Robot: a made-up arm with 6 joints. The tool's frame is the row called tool.
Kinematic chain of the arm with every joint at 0, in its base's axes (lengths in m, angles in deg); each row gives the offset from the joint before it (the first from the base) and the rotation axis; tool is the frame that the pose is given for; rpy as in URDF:
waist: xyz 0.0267 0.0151 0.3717 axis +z
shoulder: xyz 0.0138 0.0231 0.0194 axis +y
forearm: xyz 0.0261 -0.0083 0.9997 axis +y
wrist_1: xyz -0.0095 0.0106 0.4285 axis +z
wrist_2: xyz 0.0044 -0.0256 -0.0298 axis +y
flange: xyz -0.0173 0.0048 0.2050 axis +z
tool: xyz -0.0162 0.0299 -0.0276 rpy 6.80 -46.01 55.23
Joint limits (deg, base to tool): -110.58..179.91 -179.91..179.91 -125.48..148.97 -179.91..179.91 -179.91..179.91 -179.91..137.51
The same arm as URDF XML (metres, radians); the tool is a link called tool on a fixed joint. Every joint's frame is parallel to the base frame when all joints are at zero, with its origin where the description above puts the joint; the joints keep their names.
<robot name="arm">
<joint name="tool_joint" type="fixed"><parent link="link6"/><child link="tool"/><origin xyz="-0.0162 0.0299 -0.0276" rpy="0.1187 -0.803 0.9639"/></joint>
<joint name="flange" type="revolute"><parent link="link5"/><child link="link6"/><origin xyz="-0.0173 0.0048 0.205"/><axis xyz="0 0 1"/><limit lower="-3.14" upper="2.4"/></joint>
<joint name="wrist_2" type="revolute"><parent link="link4"/><child link="link5"/><origin xyz="0.0044 -0.0256 -0.0298"/><axis xyz="0 1 0"/><limit lower="-3.14" upper="3.14"/></joint>
<joint name="wrist_1" type="revolute"><parent link="link3"/><child link="link4"/><origin xyz="-0.0095 0.0106 0.4285"/><axis xyz="0 0 1"/><limit lower="-3.14" upper="3.14"/></joint>
<joint name="forearm" type="revolute"><parent link="link2"/><child link="link3"/><origin xyz="0.0261 -0.0083 0.9997"/><axis xyz="0 1 0"/><limit lower="-2.19" upper="2.6"/></joint>
<joint name="shoulder" type="revolute"><parent link="link1"/><child link="link2"/><origin xyz="0.0138 0.0231 0.0194"/><axis xyz="0 1 0"/><limit lower="-3.14" upper="3.14"/></joint>
<joint name="waist" type="revolute"><parent link="base"/><child link="link1"/><origin xyz="0.0267 0.0151 0.3717"/><axis xyz="0 0 1"/><limit lower="-1.93" upper="3.14"/></joint>
<link name="base"/>
<link name="link1"/>
<link name="link2"/>
<link name="link3"/>
<link name="link4"/>
<link name="link5"/>
<link name="link6"/>
<link name="tool"/>
</robot>

